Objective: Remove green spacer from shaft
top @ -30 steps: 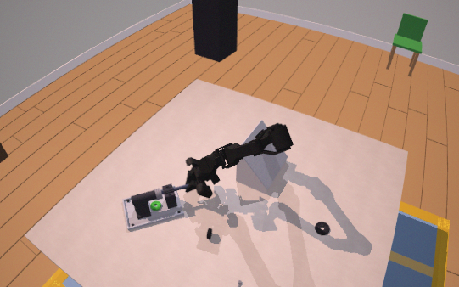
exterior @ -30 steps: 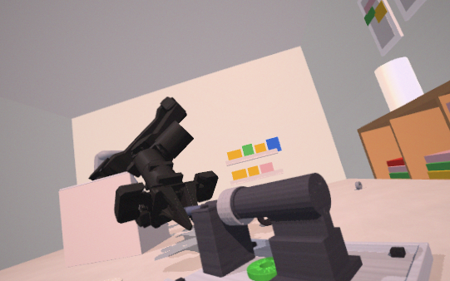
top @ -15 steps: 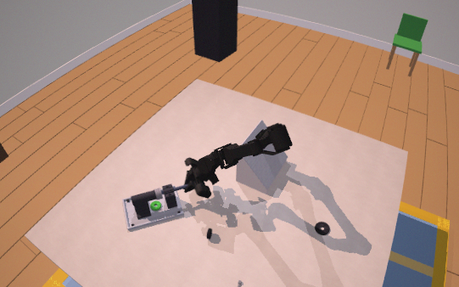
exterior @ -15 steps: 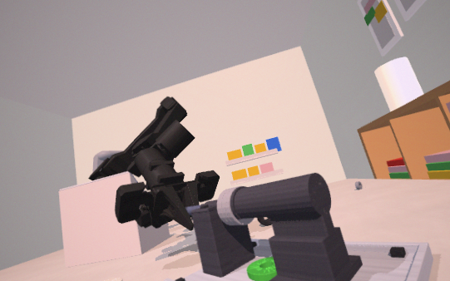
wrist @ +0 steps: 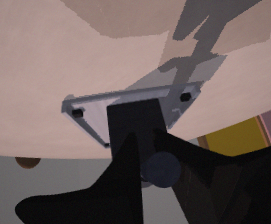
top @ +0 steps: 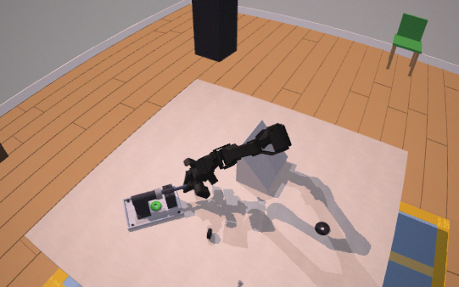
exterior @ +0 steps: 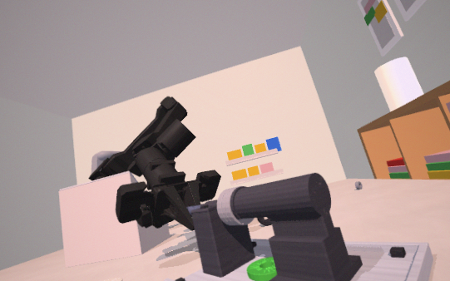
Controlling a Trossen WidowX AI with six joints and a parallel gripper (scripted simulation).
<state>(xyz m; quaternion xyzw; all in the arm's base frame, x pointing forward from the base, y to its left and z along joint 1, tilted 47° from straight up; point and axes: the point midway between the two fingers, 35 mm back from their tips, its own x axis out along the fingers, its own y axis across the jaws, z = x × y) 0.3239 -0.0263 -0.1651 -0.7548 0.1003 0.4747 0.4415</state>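
The green spacer is 10 cm ahead of my gripper tip, 7 cm to the right of it and 5 cm below it. From my gripper tip the other things lie so: dark ring 19 cm to the left, 8 cm ahead, 3 cm below; then shaft 4 cm ahead, 2 cm to the right, 2 cm above.
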